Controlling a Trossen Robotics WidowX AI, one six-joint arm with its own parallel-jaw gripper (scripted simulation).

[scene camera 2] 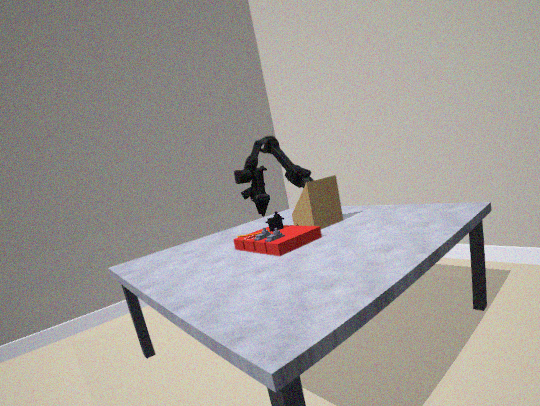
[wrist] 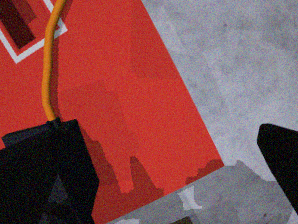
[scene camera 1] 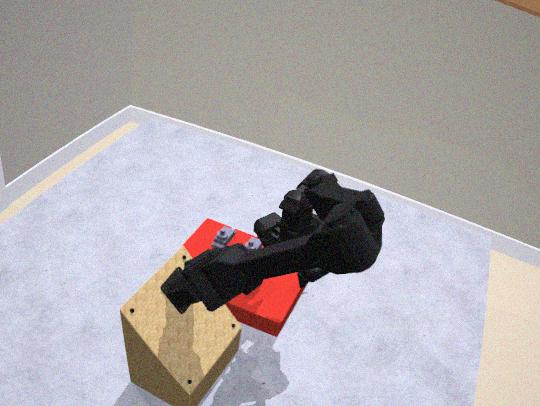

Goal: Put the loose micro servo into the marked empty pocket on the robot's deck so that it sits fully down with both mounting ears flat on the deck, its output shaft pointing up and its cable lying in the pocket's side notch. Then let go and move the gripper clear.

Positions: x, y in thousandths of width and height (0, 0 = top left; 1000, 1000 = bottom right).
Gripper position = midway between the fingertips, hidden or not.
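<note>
You'd find my gripper (scene camera 1: 534, 676), (wrist: 549, 609) open, with nothing held in it. There's a red deck as well (scene camera 1: 495, 757), and I see that deck from the wrist too (wrist: 378, 328).
</note>
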